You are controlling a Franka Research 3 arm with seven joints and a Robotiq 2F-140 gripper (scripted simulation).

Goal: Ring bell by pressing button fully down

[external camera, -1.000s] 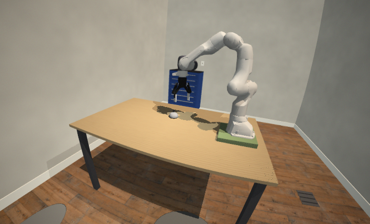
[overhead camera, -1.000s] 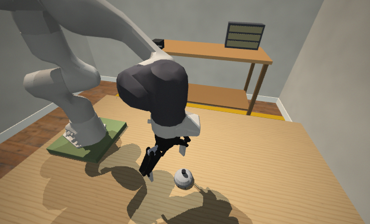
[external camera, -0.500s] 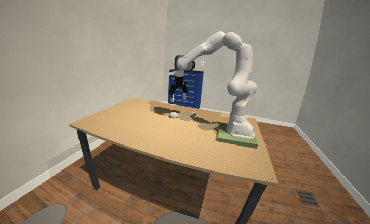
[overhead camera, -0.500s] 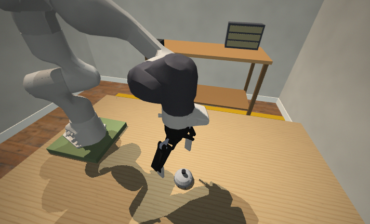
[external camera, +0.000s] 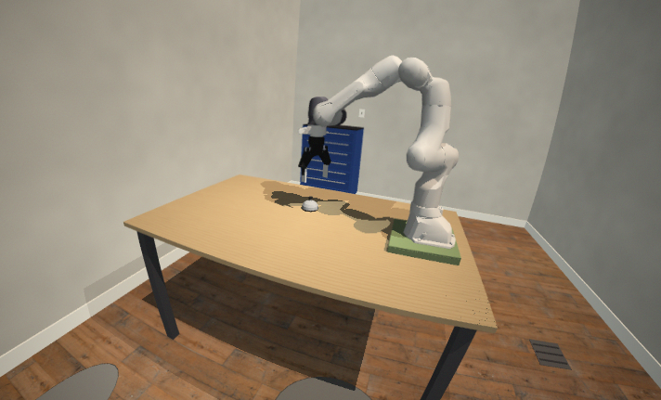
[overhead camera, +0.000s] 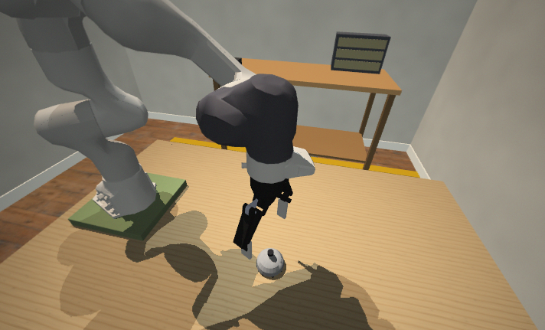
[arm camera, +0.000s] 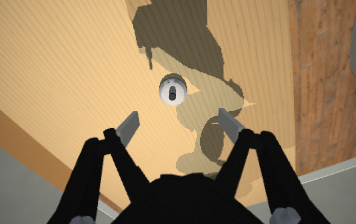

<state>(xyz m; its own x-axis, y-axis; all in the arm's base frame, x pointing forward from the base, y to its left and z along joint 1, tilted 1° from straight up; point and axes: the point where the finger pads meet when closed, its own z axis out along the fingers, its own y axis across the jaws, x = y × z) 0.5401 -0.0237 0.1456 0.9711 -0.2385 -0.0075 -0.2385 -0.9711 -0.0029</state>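
Right now the dark button is 10 mm ahead of my hand, 10 mm to the left of it and 110 mm below it. Round my hand: dome bell (10 mm ahead, 10 mm to the left, 130 mm below).
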